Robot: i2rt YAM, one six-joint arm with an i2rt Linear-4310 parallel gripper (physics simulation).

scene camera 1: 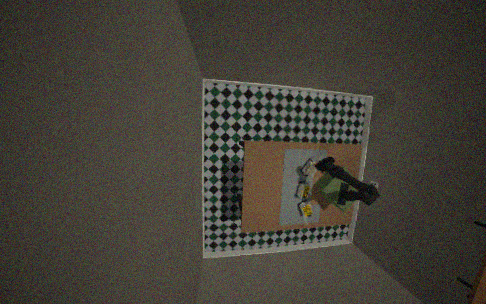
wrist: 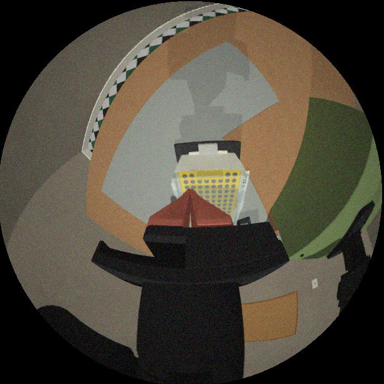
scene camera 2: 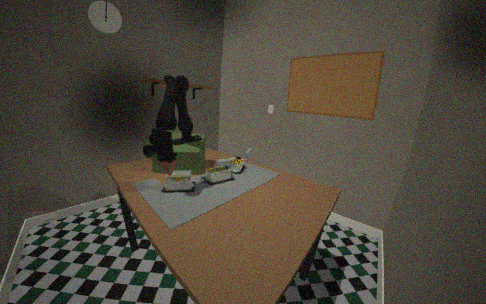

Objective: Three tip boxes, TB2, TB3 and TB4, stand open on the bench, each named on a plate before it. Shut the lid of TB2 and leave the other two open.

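Frame: origin at the arm's base, x ahead, y left, z up, level; centimetres.
Seen in the pictures: gripper, fingertip midpoint: (scene camera 1: 313,164) (scene camera 2: 170,175); arm's base, link origin: (scene camera 1: 343,194) (scene camera 2: 187,140).
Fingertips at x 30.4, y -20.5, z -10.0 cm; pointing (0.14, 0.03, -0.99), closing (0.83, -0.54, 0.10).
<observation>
Pixels of each thing's top centre, then the offset from my fingertips to it. "*": a spot on its surface instead. Level surfaces: height alone.
- middle box, surface spot: (scene camera 2: 219,173) * dx +6.5, dy +24.2, dz -1.3 cm
- end box, top centre: (scene camera 2: 234,159) (scene camera 1: 309,210) dx -9.0, dy +45.3, dz -1.1 cm
- grey-blue mat, surface height: dz -7.7 cm
- wooden bench, surface height: dz -8.0 cm
Three pale tip boxes stand in a row. The box under the gripper (scene camera 1: 307,168) (scene camera 2: 179,184) (wrist: 210,162) shows its yellow perforated rack in the wrist view; how its lid stands cannot be told. The middle box (scene camera 1: 303,191) (scene camera 2: 219,175) and the end box (scene camera 1: 305,209) (scene camera 2: 238,165) show yellow racks and are open; a raised lid shows at each in scene camera 2. The names on the plates are not legible. My gripper (scene camera 2: 170,172) (wrist: 189,193) is shut and empty, its red fingertips low at the first box, overlapping its rack in the wrist view. The fingers hide part of that box.
The boxes stand on a grey-blue mat (scene camera 1: 291,160) (scene camera 2: 175,215) (wrist: 145,145) on the wooden bench (scene camera 1: 260,200) (scene camera 2: 250,240) (wrist: 125,95). A green block (scene camera 1: 327,186) (scene camera 2: 192,159) (wrist: 325,160) stands close behind them, beneath the arm.
</observation>
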